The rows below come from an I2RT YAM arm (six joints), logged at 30 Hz.
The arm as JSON. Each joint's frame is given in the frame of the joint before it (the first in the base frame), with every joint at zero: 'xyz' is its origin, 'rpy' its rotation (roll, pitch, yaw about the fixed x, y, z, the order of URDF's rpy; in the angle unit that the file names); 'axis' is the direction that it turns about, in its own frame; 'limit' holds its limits. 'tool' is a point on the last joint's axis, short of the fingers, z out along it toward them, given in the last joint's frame.
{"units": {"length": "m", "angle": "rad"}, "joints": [
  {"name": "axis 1", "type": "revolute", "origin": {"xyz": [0.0, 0.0, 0.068], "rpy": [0.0, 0.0, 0.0]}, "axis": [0.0, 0.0, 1.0], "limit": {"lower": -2.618, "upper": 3.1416}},
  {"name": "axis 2", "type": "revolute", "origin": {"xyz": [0.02, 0.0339, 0.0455], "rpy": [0.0, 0.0, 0.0]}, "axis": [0.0, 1.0, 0.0], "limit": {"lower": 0.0, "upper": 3.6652}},
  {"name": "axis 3", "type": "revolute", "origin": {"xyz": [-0.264, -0.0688, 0.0], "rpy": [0.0, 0.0, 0.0]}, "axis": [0.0, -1.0, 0.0], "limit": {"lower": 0.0, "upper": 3.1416}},
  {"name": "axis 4", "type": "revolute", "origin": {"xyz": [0.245, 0.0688, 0.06], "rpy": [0.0, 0.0, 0.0]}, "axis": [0.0, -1.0, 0.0], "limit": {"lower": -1.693, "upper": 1.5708}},
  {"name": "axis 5", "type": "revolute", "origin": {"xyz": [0.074, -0.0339, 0.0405], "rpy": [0.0, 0.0, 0.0]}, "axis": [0.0, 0.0, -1.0], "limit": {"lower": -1.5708, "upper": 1.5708}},
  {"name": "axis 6", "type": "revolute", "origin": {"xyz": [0.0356, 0.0, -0.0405], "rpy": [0.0, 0.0, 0.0]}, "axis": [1.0, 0.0, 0.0], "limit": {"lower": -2.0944, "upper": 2.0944}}
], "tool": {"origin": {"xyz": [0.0, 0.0, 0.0], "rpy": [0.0, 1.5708, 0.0]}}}
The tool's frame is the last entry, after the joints.
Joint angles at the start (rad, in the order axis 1, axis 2, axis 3, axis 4, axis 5, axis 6):
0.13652 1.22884 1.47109 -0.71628 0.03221 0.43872
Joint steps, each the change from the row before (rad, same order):
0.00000 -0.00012 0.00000 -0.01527 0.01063 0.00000
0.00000 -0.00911 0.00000 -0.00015 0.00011 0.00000
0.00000 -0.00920 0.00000 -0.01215 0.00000 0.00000
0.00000 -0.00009 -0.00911 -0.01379 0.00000 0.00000
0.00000 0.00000 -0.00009 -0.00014 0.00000 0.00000
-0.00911 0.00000 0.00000 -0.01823 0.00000 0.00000
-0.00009 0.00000 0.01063 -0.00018 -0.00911 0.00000
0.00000 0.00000 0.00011 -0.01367 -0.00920 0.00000
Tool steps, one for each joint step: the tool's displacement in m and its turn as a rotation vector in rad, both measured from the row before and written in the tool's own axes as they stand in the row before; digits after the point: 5 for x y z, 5 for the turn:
0.00135 -0.00105 -0.00006 0.01605 0.00919 -0.00057
-0.00050 0.00007 -0.00352 -0.00370 -0.00815 0.00038
0.00068 -0.00049 -0.00355 0.00125 0.00267 -0.00013
0.00346 -0.00154 0.00184 0.00968 0.02063 -0.00098
0.00003 -0.00002 0.00002 0.00010 0.00021 -0.00001
0.00087 -0.00287 0.00006 0.01499 0.01330 0.00370
-0.00222 0.00127 -0.00229 -0.01261 -0.00562 0.00045
0.00147 -0.00033 -0.00004 -0.00257 0.01618 -0.00040

